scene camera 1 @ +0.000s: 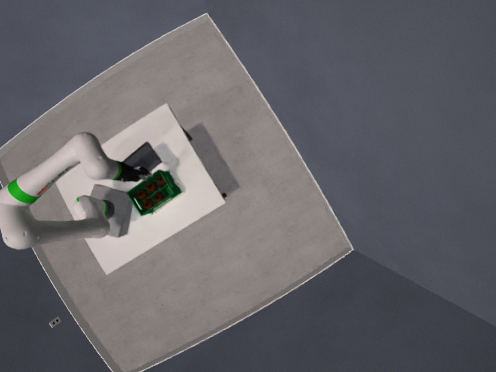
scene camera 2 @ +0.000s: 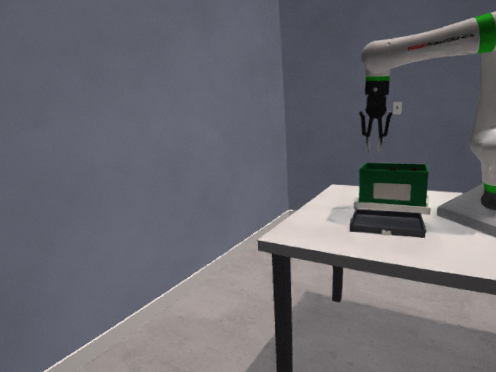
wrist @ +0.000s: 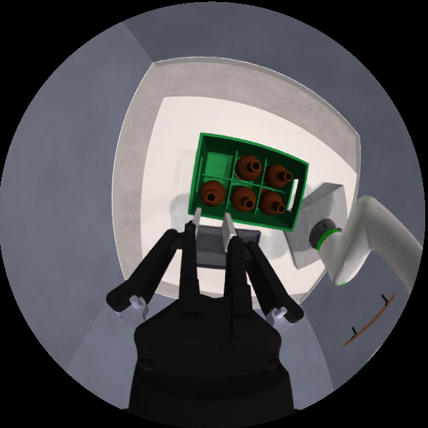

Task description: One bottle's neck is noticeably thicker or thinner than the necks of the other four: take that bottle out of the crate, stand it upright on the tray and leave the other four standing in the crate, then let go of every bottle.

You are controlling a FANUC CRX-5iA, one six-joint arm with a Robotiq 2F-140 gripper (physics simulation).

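Seen in the pictures: gripper, fingertip midpoint: [scene camera 1: 148, 176] [scene camera 2: 373, 152]; arm's base, link origin: [scene camera 1: 105, 210].
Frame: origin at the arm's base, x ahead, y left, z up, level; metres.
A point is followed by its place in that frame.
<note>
The green crate [scene camera 1: 173, 187] @[x 0.544, y -0.138, z 0.032 m] [scene camera 2: 367, 185] @[x 0.505, y -0.002, z 0.027 m] [wrist: 265, 223] has six cells. Five brown bottles stand in it in the wrist view: a far-row middle bottle [wrist: 246, 169], a far-row right bottle [wrist: 276, 176], a near-row left bottle [wrist: 211, 190], a near-row middle bottle [wrist: 242, 197] and a near-row right bottle [wrist: 271, 202]. The far-left cell is empty. I cannot tell for sure which neck differs. The dark tray [scene camera 1: 145, 155] @[x 0.448, y 0.203, z -0.073 m] [scene camera 2: 370, 232] @[x 0.442, y 0.275, z -0.075 m] [wrist: 211, 257] lies beside the crate with no bottle on it. My gripper [scene camera 2: 374, 149] @[x 0.488, y -0.027, z 0.169 m] [wrist: 211, 217] is partly open and empty, pointing down above the crate's left end in scene camera 2.
The crate stands on a pale slab [scene camera 2: 390, 207] @[x 0.405, y 0.007, z -0.060 m] on the white table [scene camera 1: 195, 200] @[x 0.601, y -0.285, z -0.078 m] [scene camera 2: 310, 225] @[x 0.666, y 0.275, z -0.078 m] [wrist: 167, 150]. The arm's grey base plate [scene camera 1: 120, 222] @[x 0.068, y -0.140, z 0.014 m] [scene camera 2: 462, 212] @[x 0.141, y 0.062, z -0.037 m] [wrist: 302, 250] stands close to the crate's other end. The arm reaches over the table.
</note>
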